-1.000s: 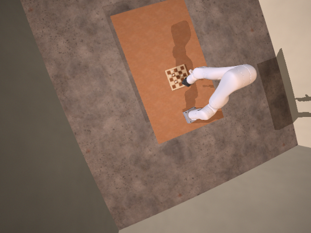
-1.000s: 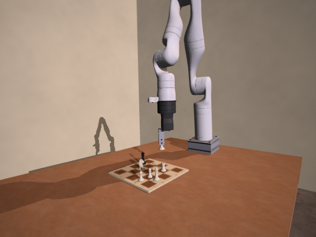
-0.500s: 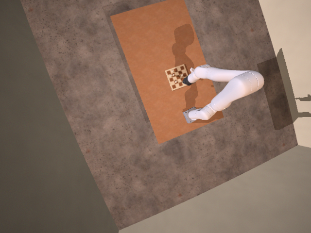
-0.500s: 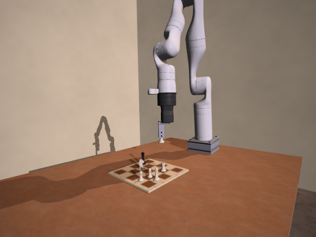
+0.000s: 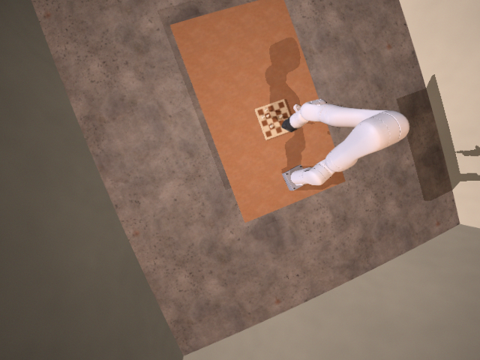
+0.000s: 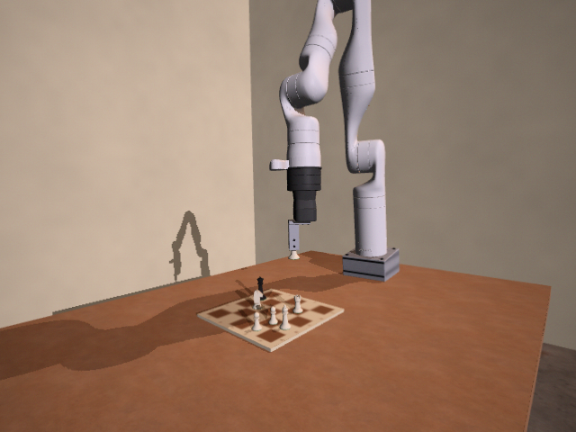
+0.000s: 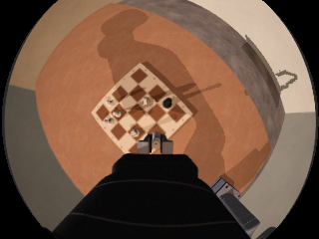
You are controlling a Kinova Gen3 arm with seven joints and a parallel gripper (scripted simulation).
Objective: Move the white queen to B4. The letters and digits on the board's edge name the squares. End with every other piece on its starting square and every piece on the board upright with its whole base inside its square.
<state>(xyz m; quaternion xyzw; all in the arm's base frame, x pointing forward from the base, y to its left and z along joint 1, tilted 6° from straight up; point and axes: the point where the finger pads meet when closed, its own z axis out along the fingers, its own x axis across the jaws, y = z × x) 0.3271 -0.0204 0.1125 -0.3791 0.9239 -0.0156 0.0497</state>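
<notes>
The chessboard is 80 mm ahead of my hand and 140 mm below it. The rest, counted from my hand: white piece: 40 mm ahead, 40 mm to the left, 120 mm below; black piece: 40 mm ahead, 70 mm to the right, 110 mm below.
</notes>
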